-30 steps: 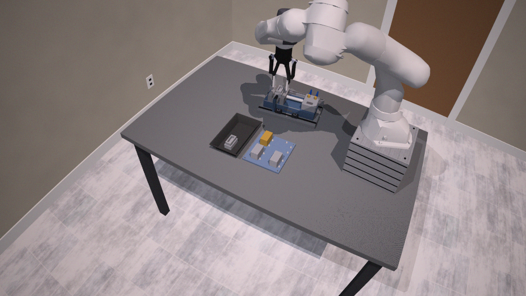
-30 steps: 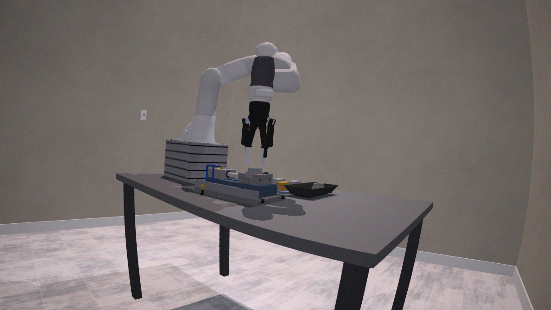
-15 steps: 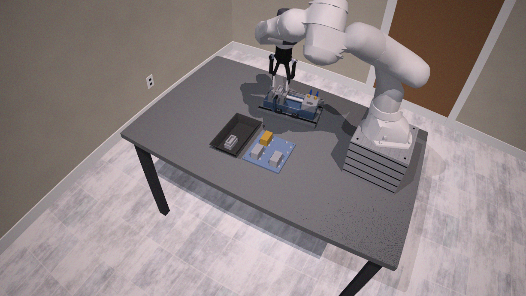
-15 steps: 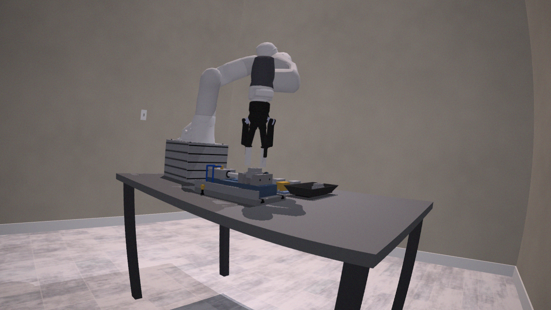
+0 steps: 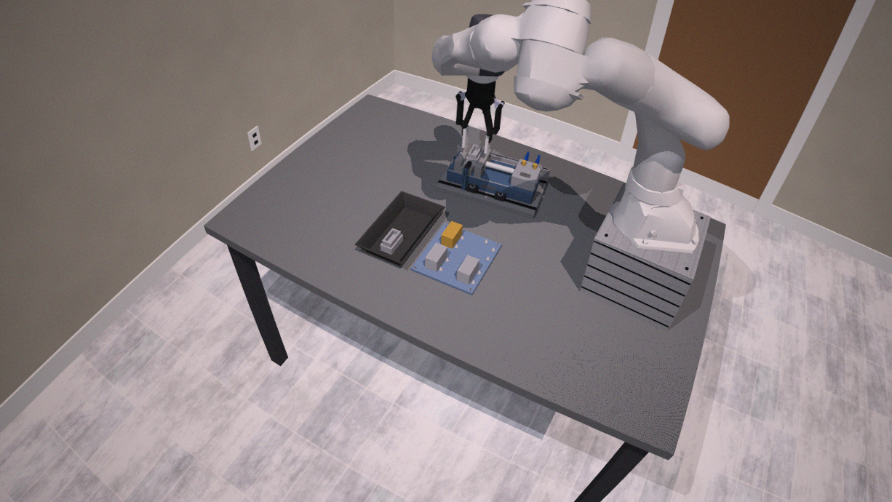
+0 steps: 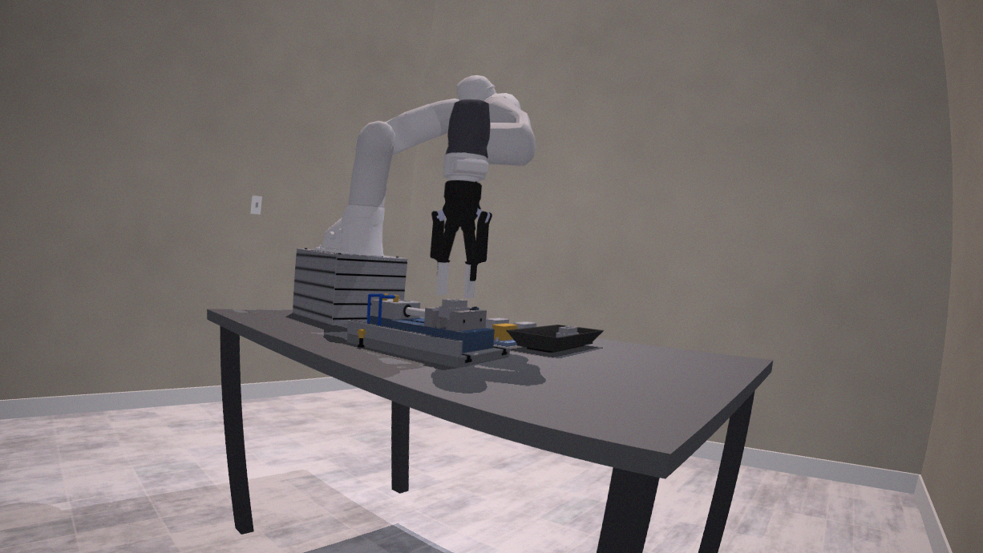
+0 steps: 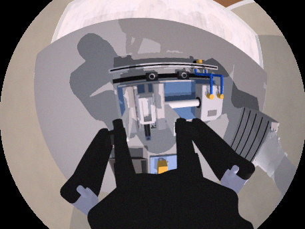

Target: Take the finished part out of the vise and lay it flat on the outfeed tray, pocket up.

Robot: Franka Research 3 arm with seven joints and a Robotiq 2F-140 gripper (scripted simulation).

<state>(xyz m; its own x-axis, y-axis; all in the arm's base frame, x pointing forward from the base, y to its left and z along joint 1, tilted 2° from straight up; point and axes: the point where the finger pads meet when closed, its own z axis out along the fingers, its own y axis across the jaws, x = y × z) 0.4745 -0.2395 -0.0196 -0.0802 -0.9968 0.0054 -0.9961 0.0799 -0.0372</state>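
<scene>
The blue vise lies 11 cm below my hand, 6 cm behind it and 1 cm to the left of it. Round my hand: yellow block 27 cm to the left, 13 cm below, 1 cm behind; then grey rail 12 cm below, 9 cm to the right, 7 cm behind; then blue plate 32 cm to the left, 15 cm below, 4 cm behind.
</scene>
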